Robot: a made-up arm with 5 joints.
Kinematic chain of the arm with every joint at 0, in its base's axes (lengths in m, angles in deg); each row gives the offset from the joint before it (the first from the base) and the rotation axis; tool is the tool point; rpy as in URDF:
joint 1: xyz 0.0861 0 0.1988 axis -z
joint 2: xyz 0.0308 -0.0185 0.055 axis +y
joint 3: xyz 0.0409 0 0.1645 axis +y
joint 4: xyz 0.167 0 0.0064 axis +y
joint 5: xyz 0.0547 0.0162 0 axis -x
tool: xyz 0 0 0 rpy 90 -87.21 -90
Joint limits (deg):
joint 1: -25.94..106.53
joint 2: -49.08..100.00
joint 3: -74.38..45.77
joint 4: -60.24..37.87
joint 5: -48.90..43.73
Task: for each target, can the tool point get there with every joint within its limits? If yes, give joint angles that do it. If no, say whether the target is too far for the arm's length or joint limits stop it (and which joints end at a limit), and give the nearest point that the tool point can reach.
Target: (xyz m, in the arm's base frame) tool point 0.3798 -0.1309 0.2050
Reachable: yes | joints 23.61 37.23 8.75 0.04 -36.00
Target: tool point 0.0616 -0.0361 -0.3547
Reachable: no: too far | nearest point 0.0473 -0.1225 -0.0294 | short by 0.337 m
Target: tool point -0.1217 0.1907 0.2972
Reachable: no: joint limits stop it (at a limit: joint 2, joint 3, joint 4) | nearest point -0.0750 0.1479 0.5247 | short by 0.236 m
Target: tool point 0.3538 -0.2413 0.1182
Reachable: yes | joints 41.66 70.59 -27.70 8.47 -11.51
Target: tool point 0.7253 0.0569 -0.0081
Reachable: no: too far | nearest point 0.4750 0.0346 0.0996 | short by 0.273 m
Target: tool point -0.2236 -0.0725 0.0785
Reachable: no: joint limits stop it (at a limit: joint 1) | nearest point 0.0390 -0.1505 0.0785 | short by 0.274 m
